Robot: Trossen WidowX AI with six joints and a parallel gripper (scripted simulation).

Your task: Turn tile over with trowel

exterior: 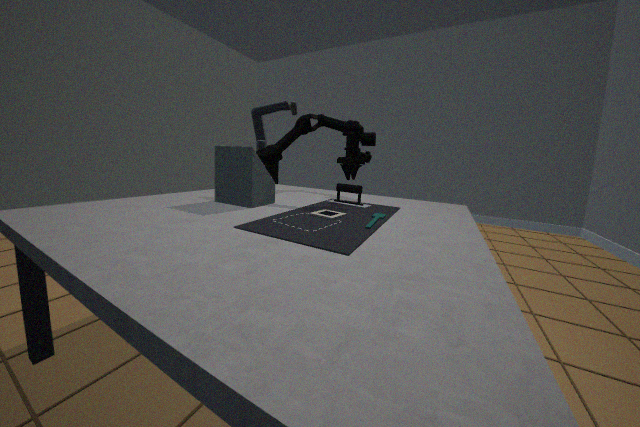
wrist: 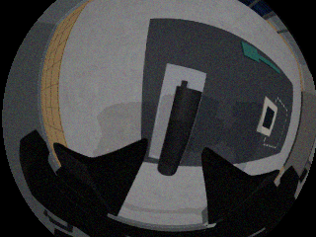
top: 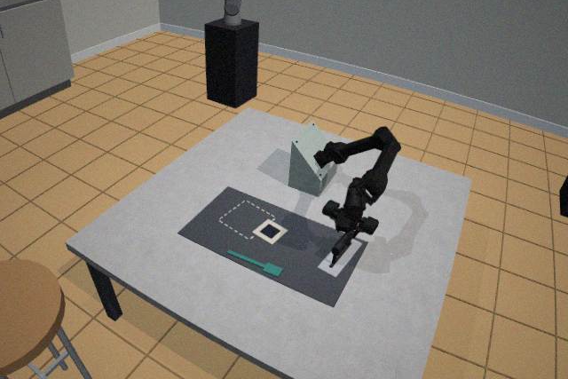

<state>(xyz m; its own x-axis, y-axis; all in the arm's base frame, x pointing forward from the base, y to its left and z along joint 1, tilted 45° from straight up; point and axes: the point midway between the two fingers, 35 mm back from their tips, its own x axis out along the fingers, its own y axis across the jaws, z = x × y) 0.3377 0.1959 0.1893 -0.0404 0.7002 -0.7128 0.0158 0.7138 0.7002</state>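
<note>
The black-handled tool lies 7 cm below my gripper tip, 2 cm ahead of it and 1 cm to the right of it. The rest, counted from my gripper tip: green flat tool (22 cm to the right, 20 cm ahead, 11 cm below); then tile (28 cm to the right, 11 cm below, 4 cm ahead); then dark mat (25 cm to the right, 13 cm below, 6 cm ahead).
</note>
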